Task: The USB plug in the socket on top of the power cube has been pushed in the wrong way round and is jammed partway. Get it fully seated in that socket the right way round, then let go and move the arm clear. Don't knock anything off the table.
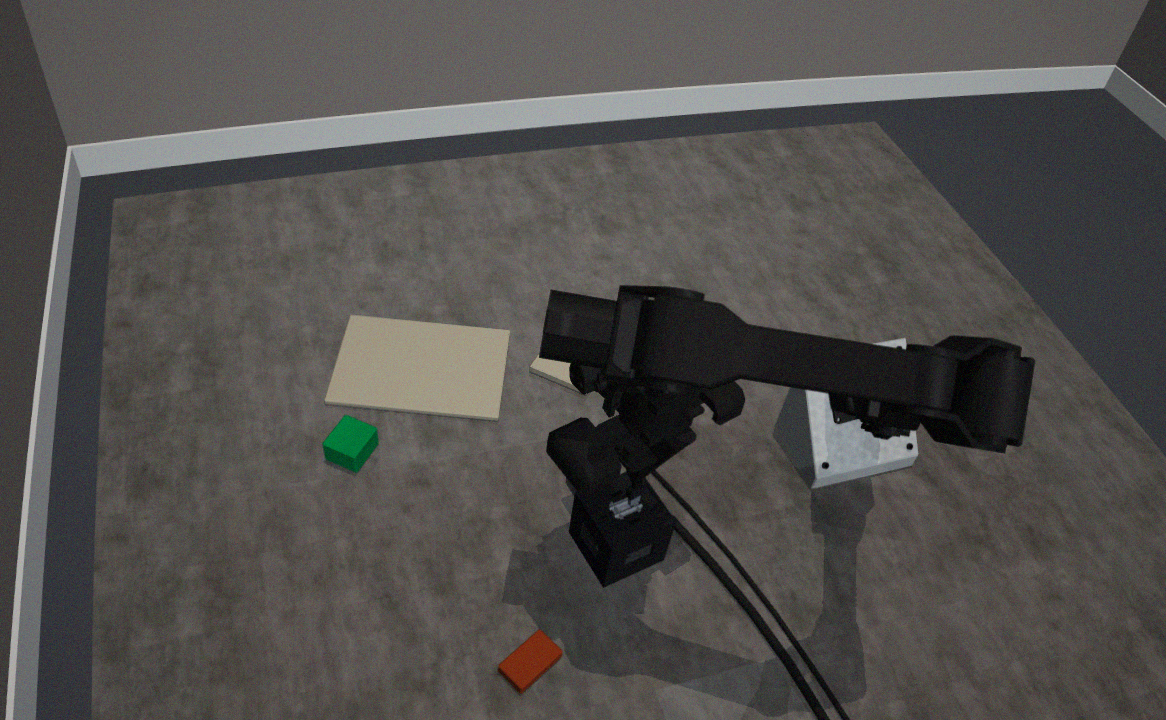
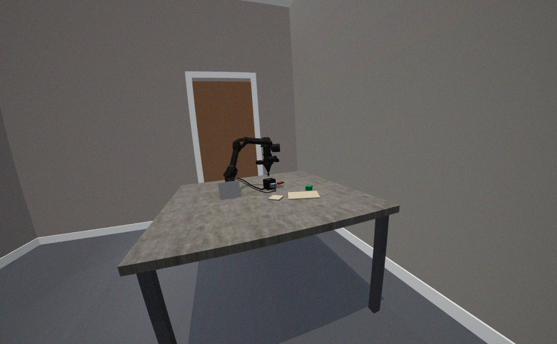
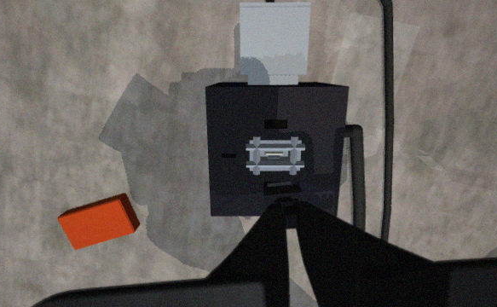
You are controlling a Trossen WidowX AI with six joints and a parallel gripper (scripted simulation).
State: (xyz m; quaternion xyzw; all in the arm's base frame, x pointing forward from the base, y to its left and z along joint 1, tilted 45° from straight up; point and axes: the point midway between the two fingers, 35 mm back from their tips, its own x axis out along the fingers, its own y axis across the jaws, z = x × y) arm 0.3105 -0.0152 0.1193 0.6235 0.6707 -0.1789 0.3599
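Right now my gripper tip is 20 mm above the USB plug. From my gripper tip the other things lie so: beige tile: 40 mm behind, 270 mm to the right, 130 mm below; USB socket: 70 mm below; orange block: 130 mm ahead, 100 mm to the left, 130 mm below.
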